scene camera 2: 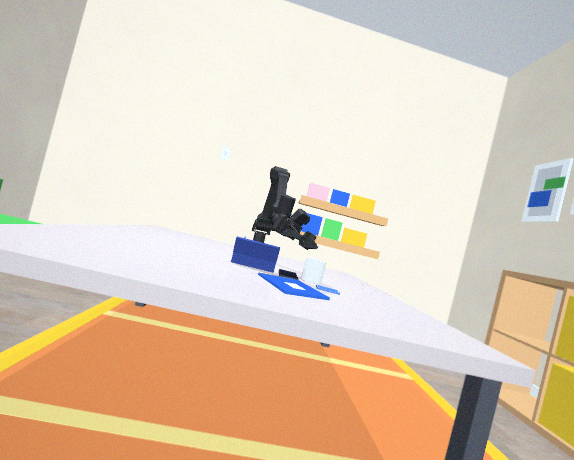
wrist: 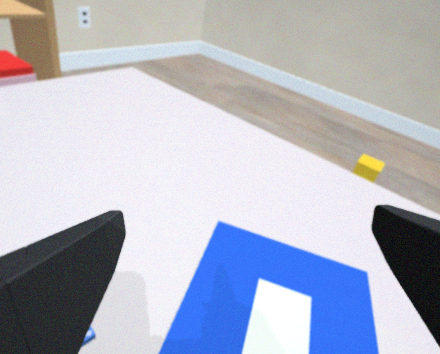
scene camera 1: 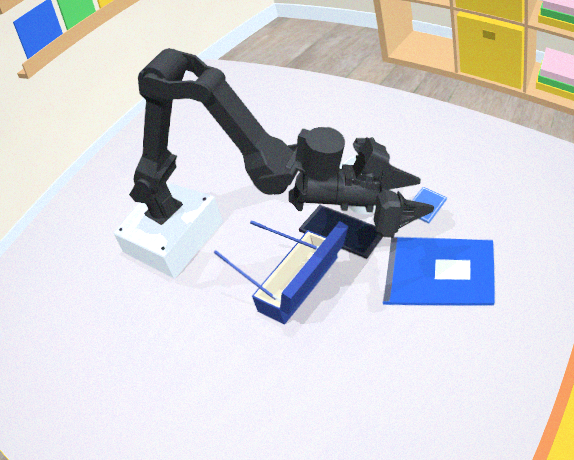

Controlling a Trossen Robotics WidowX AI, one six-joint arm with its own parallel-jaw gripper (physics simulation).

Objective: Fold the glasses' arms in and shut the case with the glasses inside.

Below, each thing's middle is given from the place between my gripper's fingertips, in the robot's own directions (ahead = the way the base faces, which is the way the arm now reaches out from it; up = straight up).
The blue book with white label (scene camera 1: 421,271) lies 5 cm ahead of my hand, 2 cm to the right of it and 14 cm below it. From my hand the other things lie so: dark flat tablet (scene camera 1: 362,238) 17 cm behind, 4 cm to the right, 14 cm below; then blue glasses case (scene camera 2: 246,252) 14 cm behind, 18 cm to the right, 9 cm below.
